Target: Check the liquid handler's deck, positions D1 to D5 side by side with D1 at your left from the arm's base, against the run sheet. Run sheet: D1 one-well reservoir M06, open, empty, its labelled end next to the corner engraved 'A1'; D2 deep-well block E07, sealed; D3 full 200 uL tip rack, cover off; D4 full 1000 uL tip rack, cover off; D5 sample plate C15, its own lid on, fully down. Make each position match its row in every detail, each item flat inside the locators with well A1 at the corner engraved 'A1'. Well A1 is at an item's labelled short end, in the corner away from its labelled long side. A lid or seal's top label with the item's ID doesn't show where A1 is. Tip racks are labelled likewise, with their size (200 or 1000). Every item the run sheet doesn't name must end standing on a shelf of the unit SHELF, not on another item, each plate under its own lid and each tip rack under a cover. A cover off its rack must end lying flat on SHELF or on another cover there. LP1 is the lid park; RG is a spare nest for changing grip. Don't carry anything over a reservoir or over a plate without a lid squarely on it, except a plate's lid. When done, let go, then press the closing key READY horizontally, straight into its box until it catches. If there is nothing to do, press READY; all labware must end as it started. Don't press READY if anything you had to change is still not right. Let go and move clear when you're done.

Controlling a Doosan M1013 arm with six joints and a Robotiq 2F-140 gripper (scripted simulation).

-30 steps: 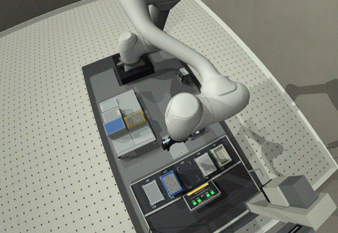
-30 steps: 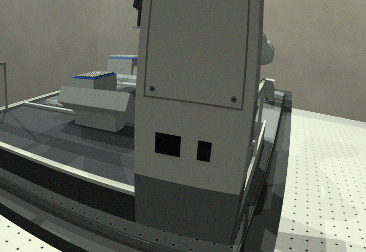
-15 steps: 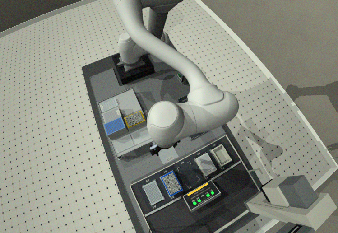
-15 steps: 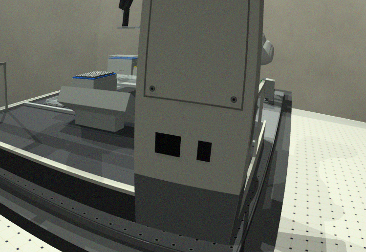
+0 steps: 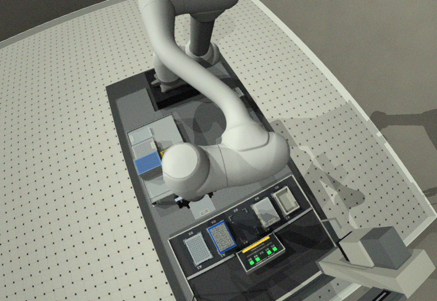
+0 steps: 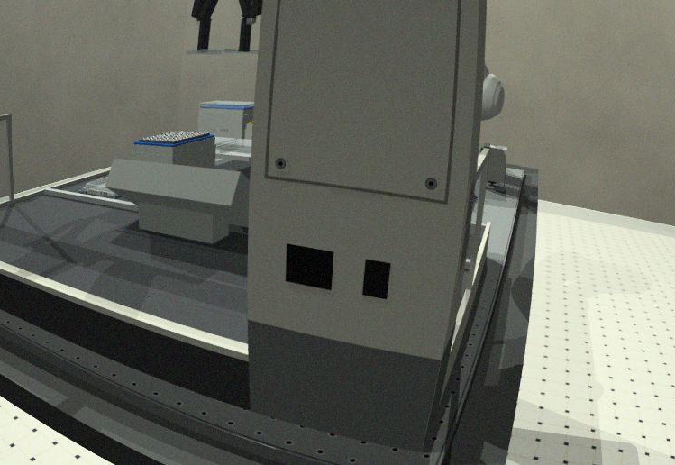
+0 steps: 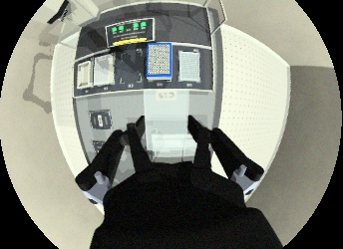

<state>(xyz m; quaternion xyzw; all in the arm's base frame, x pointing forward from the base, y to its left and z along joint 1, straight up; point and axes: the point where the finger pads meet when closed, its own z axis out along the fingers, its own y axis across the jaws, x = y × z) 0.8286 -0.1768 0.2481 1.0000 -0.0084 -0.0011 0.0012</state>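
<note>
Now: the white well plate 170 mm ahead of my hand, 110 mm to the right of it and 260 mm below it. From my hand the other things lie so: flat lid (20 mm below); blue-rimmed tip rack (180 mm ahead, 20 mm to the left, 200 mm below); yellow-rimmed tip rack (300 mm behind, 210 mm below).
</note>
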